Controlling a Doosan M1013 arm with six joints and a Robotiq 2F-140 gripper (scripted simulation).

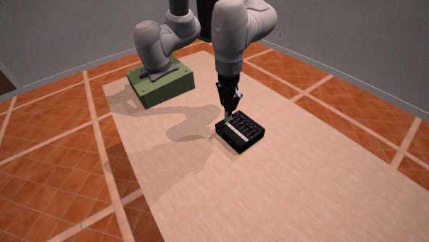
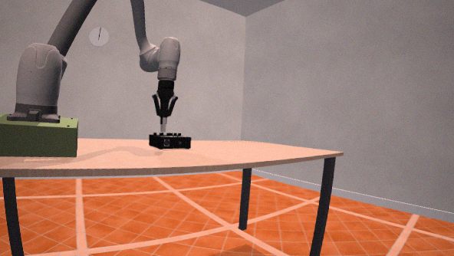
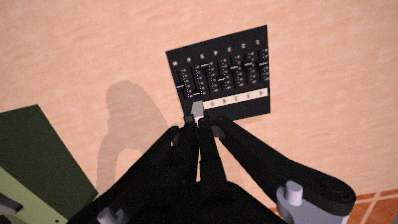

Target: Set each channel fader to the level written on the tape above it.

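Now: hand 4 cm to the right of the fader cap, 4 cm above it and 2 cm past it.
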